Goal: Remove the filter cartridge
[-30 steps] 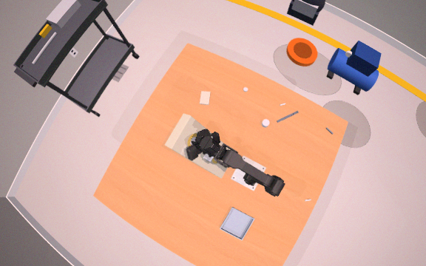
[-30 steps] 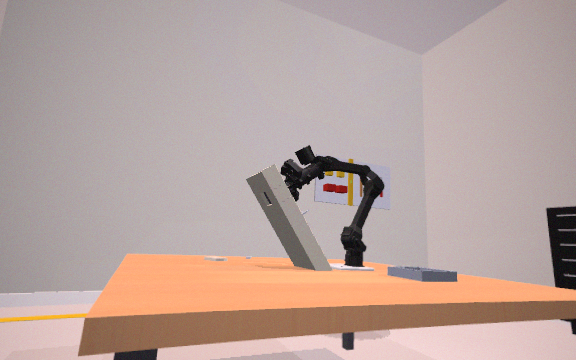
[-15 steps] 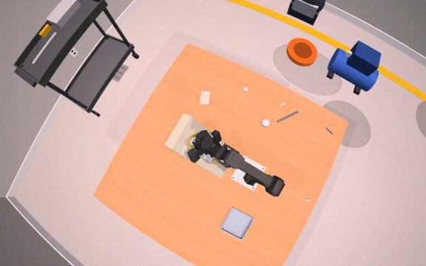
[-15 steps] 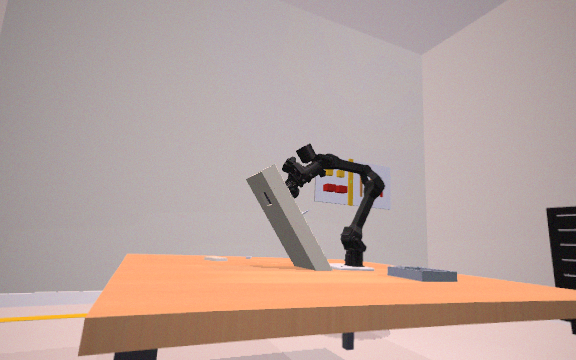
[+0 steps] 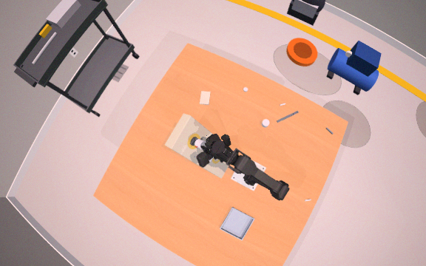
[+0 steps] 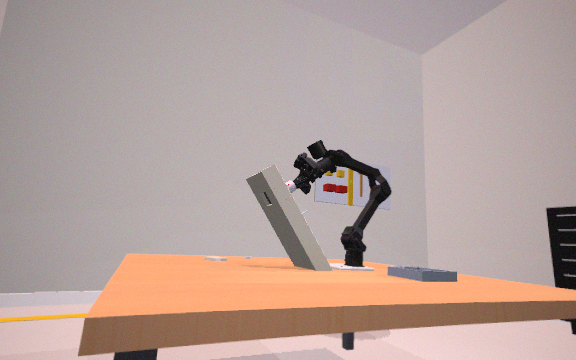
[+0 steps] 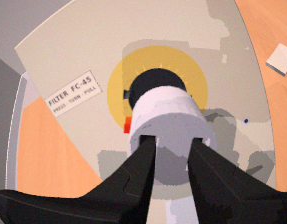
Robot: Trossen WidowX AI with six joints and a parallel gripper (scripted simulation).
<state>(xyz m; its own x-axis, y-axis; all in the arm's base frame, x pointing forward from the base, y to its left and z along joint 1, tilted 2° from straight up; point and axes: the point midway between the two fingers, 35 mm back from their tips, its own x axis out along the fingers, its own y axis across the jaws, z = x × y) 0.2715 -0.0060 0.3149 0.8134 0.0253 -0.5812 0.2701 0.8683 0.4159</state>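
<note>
Now: gripper tip 360 mm past the grey tray, 280 mm to the right of it and 300 mm above it. Round my gripper tip: round filter cartridge (10 mm ahead, 10 mm below); white card (200 mm ahead, 310 mm to the right, 300 mm below); white knob (220 mm behind, 340 mm to the right, 290 mm below).
</note>
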